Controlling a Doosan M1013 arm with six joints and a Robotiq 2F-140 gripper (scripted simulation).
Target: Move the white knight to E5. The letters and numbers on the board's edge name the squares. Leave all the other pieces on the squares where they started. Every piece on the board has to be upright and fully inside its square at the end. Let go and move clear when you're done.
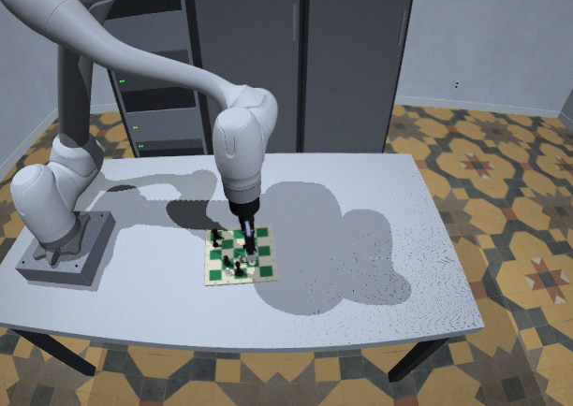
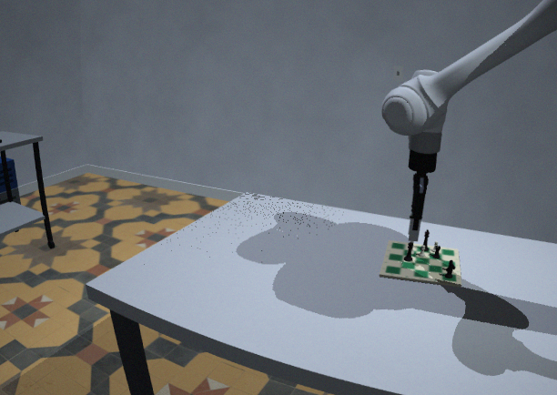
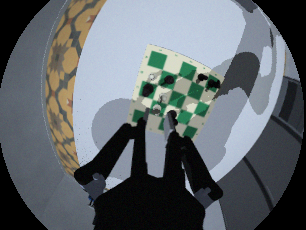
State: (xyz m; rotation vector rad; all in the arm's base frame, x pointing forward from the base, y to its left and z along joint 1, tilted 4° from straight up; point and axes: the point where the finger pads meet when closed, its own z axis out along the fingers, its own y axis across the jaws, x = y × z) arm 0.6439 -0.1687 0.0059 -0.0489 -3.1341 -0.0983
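The white knight is 60 mm below my hand. From my hand the other things lie so: green-and-cream chessboard 30 mm behind, 40 mm to the left, 80 mm below.
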